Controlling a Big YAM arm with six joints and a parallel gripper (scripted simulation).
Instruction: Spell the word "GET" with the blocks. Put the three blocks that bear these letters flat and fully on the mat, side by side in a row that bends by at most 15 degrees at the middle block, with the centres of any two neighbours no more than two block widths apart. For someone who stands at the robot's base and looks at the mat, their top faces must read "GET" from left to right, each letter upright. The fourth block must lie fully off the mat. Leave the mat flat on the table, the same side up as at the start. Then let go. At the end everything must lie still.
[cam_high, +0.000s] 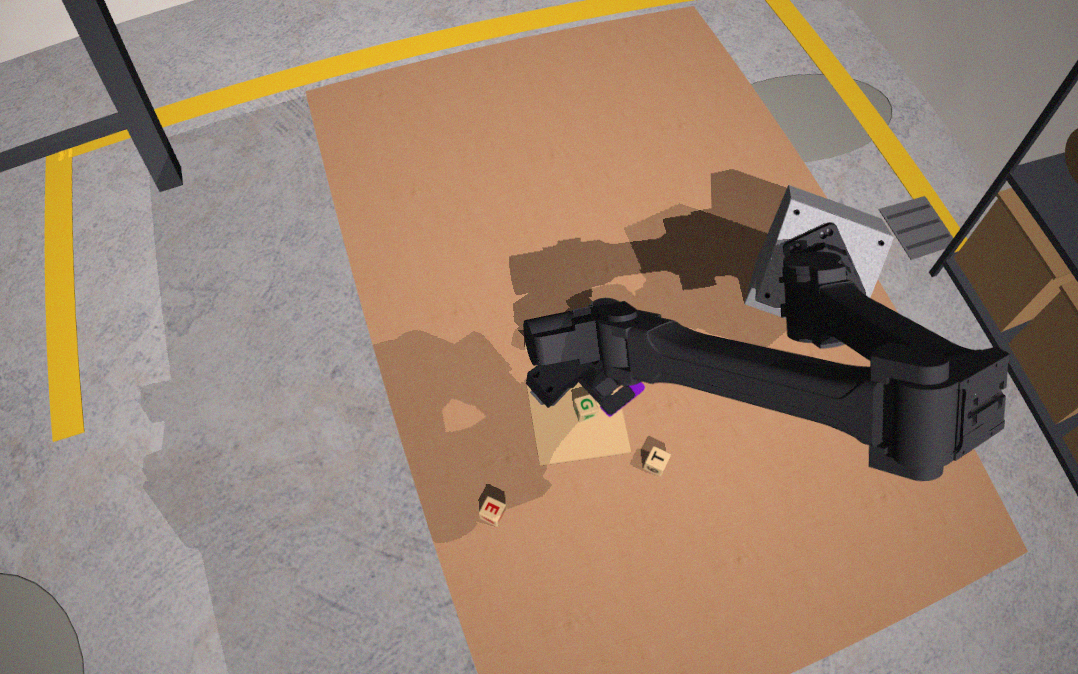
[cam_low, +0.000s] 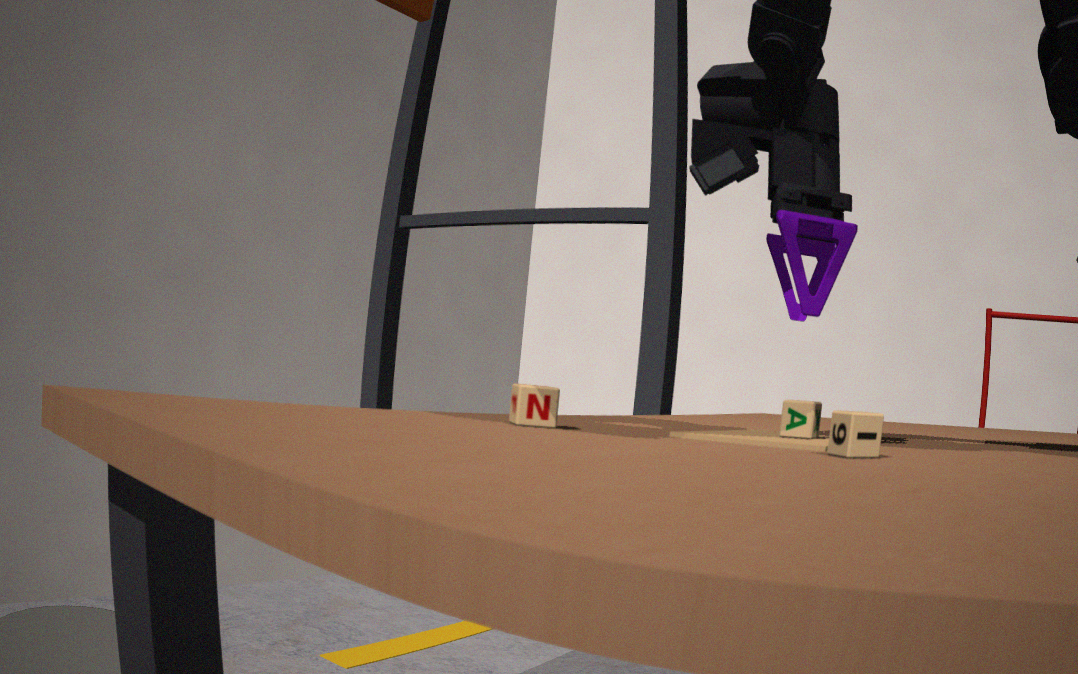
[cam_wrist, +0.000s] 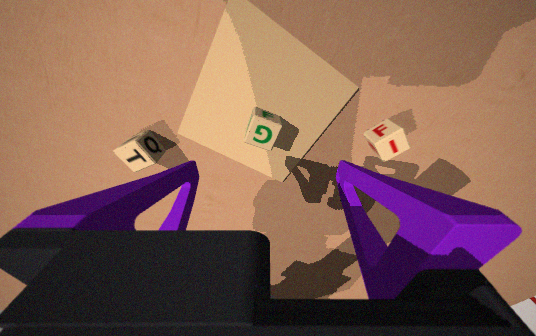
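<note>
Now: the G block 90 mm below my hand and 10 mm behind it. Also, from my hand: E block: 160 mm ahead, 130 mm to the left, 90 mm below; then square mat: 110 mm below, 10 mm ahead.
</note>
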